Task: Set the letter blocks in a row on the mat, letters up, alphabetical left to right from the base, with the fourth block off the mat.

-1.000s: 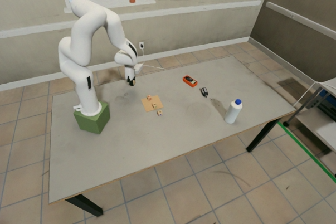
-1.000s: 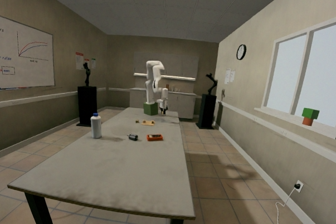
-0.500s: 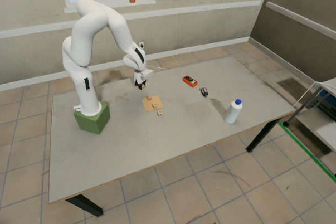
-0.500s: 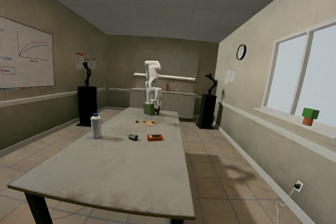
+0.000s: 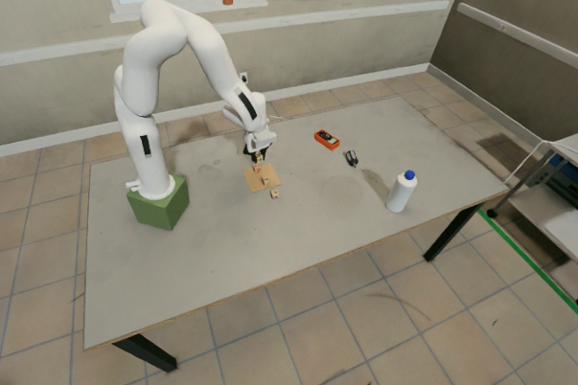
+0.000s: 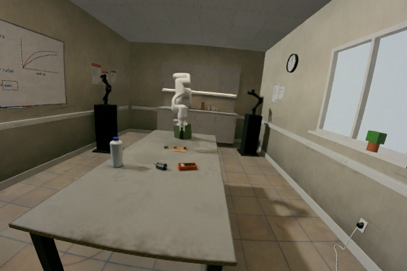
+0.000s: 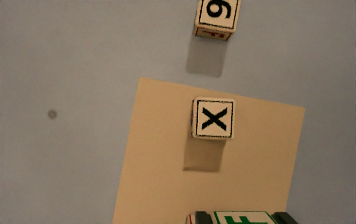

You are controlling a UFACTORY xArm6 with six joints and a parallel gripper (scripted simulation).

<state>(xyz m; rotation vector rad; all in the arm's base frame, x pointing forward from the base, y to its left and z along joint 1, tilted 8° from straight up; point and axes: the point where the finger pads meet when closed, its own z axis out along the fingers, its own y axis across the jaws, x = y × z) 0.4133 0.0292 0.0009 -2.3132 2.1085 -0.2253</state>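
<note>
Now: hand 1 cm short of the tan mat, 1 cm to the left of it and 12 cm above it. From my hand the other things lie so: white bottle (45 cm ahead, 40 cm to the right, 3 cm below); orange meter (41 cm ahead, 8 cm to the left, 11 cm below); small black object (44 cm ahead, 11 cm to the right, 10 cm below).
</note>
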